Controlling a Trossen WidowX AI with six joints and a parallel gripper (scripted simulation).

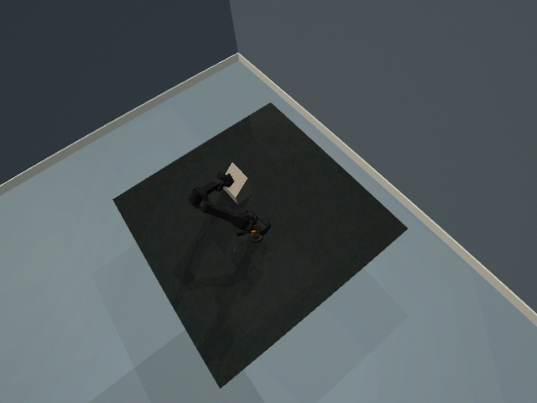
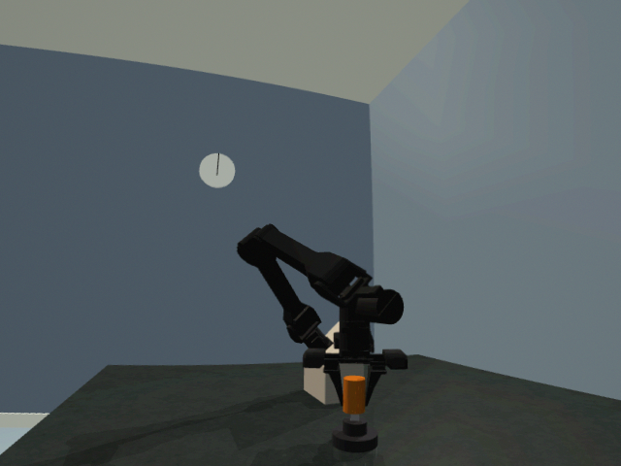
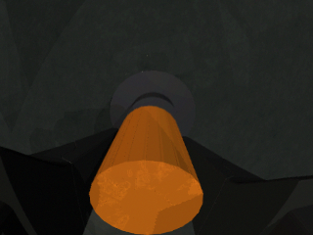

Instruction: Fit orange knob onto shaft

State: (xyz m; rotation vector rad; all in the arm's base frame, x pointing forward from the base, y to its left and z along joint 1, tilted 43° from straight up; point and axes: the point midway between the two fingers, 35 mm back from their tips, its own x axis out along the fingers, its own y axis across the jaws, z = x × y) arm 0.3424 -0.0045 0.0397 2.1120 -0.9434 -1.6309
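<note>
Now: the orange knob 30 mm above my gripper tip. Round my gripper tip: round black pedestal: 40 mm below.
</note>
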